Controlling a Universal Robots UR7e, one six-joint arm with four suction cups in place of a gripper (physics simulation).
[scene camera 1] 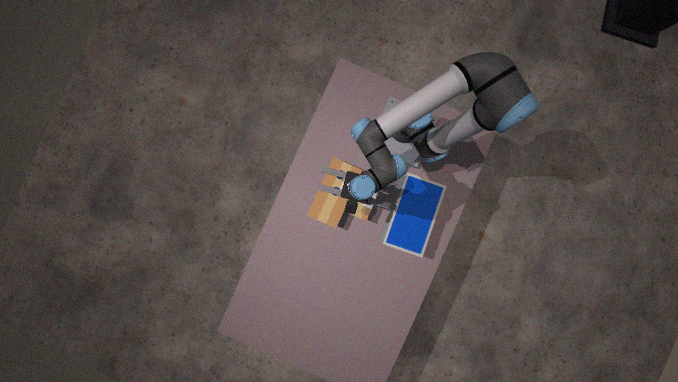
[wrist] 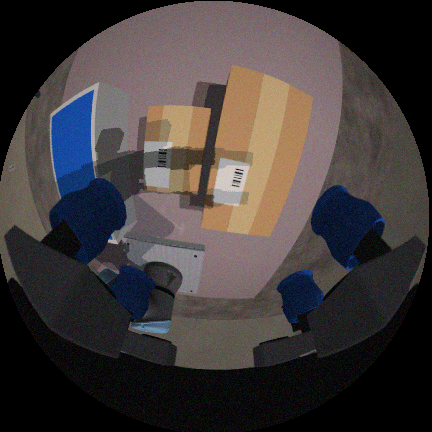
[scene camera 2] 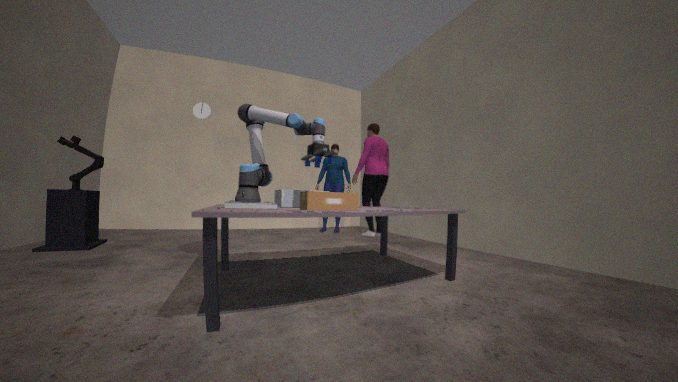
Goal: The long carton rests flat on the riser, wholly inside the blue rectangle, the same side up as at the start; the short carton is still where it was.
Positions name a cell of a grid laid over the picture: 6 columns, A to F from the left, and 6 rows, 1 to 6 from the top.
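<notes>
In the wrist view there's my suction head (wrist: B3), which carries nothing, and the cup hangs 24 cm from the middle of a short carton (wrist: C2), above it. The same view shows a long carton (wrist: D2) and a riser with blue rectangle (wrist: B2). Scene camera 1 has the long carton (scene camera 1: C4) resting on the table, and the riser with blue rectangle (scene camera 1: D4) rests on the table too. Scene camera 2 shows the long carton (scene camera 2: C4), but scene camera 2 does not show the short carton, which is hidden by the long carton.
</notes>
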